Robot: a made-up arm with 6 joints. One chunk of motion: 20 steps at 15 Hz.
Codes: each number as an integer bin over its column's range. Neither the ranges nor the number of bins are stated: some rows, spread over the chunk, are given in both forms.
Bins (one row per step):
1: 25 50 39 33 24 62
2: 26 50 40 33 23 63
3: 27 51 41 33 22 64
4: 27 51 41 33 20 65
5: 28 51 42 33 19 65
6: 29 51 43 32 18 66
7: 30 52 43 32 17 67
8: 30 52 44 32 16 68
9: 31 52 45 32 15 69
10: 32 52 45 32 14 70
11: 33 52 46 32 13 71
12: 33 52 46 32 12 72
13: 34 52 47 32 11 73
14: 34 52 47 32 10 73
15: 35 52 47 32 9 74
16: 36 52 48 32 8 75
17: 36 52 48 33 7 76
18: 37 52 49 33 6 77
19: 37 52 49 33 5 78
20: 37 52 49 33 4 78
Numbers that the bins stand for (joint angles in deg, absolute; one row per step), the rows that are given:
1: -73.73 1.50 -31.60 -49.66 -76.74 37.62
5: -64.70 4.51 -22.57 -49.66 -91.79 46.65
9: -55.68 7.52 -13.54 -52.67 -103.83 58.69
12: -49.66 7.52 -10.53 -52.67 -112.86 67.71
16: -40.63 7.52 -4.51 -52.67 -124.89 76.74
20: -37.62 7.52 -1.50 -49.66 -136.93 85.77
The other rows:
2: -70.72 1.50 -28.59 -49.66 -79.75 40.63
3: -67.71 4.51 -25.58 -49.66 -82.76 43.64
4: -67.71 4.51 -25.58 -49.66 -88.78 46.65
6: -61.69 4.51 -19.56 -52.67 -94.80 49.66
7: -58.69 7.52 -19.56 -52.67 -97.81 52.67
8: -58.69 7.52 -16.55 -52.67 -100.82 55.68
10: -52.67 7.52 -13.54 -52.67 -106.84 61.69
11: -49.66 7.52 -10.53 -52.67 -109.85 64.70
13: -46.65 7.52 -7.52 -52.67 -115.87 70.72
14: -46.65 7.52 -7.52 -52.67 -118.88 70.72
15: -43.64 7.52 -7.52 -52.67 -121.88 73.73
17: -40.63 7.52 -4.51 -49.66 -127.90 79.75
18: -37.62 7.52 -1.50 -49.66 -130.91 82.76
19: -37.62 7.52 -1.50 -49.66 -133.92 85.77

